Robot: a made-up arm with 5 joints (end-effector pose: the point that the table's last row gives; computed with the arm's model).
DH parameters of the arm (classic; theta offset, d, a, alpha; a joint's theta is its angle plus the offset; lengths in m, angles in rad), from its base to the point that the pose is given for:
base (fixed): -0.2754 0 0.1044 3.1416
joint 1: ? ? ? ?
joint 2: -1.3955 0 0.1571 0
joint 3: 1.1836 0 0.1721 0
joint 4: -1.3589 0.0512 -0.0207 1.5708
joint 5: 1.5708 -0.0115 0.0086 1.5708
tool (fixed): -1.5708 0.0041 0 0
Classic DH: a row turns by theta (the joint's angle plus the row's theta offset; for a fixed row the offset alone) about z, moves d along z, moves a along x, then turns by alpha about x.
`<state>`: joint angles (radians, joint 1 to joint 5).
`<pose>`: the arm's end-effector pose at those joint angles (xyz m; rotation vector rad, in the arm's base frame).
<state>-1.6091 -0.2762 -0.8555 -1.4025 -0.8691</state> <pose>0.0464 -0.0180 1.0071 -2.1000 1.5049 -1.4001</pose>
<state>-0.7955 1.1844 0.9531 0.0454 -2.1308</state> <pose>0.1164 0.0496 0.5382 0.4959 1.3320 -1.5175</pose>
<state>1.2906 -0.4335 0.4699 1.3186 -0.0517</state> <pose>0.1877 -0.1161 0.8343 0.9064 1.1267 -1.1103</pose>
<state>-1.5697 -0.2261 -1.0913 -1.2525 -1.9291</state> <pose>0.0561 -0.0388 1.0140 -1.3646 0.5530 -1.6648</pose>
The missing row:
joint 1: -0.2754 -0.6671 -0.0076 1.5708
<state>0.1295 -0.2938 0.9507 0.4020 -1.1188</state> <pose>0.2311 0.0063 0.7335 1.0746 0.8812 -0.6978</pose>
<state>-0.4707 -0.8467 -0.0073 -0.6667 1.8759</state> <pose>0.0843 0.0223 0.9507 -1.1216 -1.2627 -1.0442</pose>
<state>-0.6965 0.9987 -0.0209 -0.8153 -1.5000</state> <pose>0.2776 0.1819 0.5950 1.3751 0.6397 0.4378</pose>
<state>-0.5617 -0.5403 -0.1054 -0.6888 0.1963</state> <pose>0.1271 0.0597 0.9509 0.2100 -1.3307 0.3439</pose>
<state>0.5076 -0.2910 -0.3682 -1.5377 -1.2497</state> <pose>0.2012 -0.0272 0.9707 0.1854 -1.8621 1.0006</pose>
